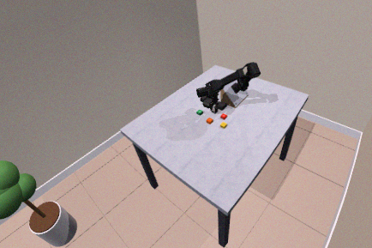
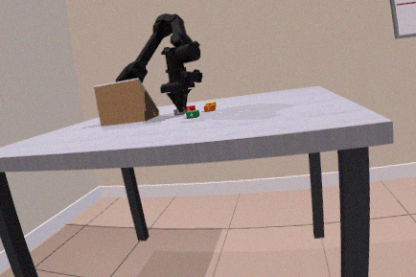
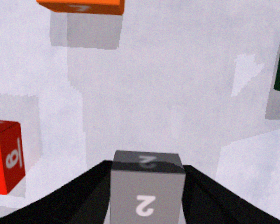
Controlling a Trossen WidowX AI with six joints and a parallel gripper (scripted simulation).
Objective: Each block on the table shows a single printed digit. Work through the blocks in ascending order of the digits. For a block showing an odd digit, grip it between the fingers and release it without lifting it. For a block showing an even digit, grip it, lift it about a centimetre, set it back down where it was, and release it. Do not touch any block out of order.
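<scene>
My gripper tip is now 1 cm past the grey block. From my gripper tip the other things lie so: green block 8 cm to the right, 6 cm ahead; then orange block 9 cm ahead, 3 cm to the left; then red block 8 cm to the left.
</scene>
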